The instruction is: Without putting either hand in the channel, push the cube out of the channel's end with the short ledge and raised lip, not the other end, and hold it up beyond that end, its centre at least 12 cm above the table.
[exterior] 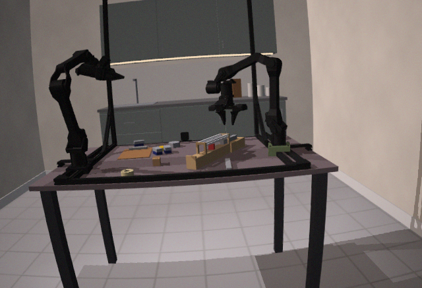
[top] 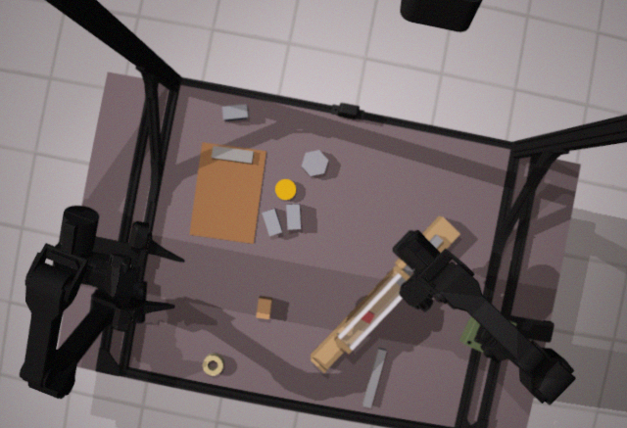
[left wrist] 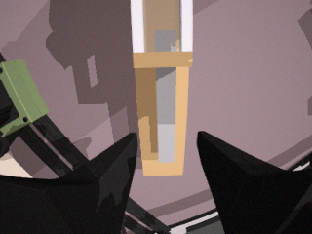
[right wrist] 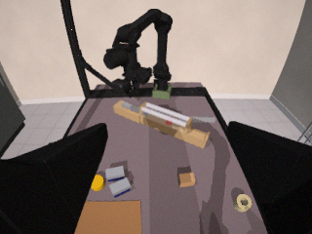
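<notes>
My left gripper is now 12 cm short of the tan channel, 10 cm to the left of it and 10 cm above it. The rest, counted from my left hand: yellow disc 14 cm behind, 33 cm to the right, 15 cm below; then small tan block 15 cm ahead, 36 cm to the right, 15 cm below; then grey hexagon 21 cm behind, 27 cm to the right, 15 cm below.
</notes>
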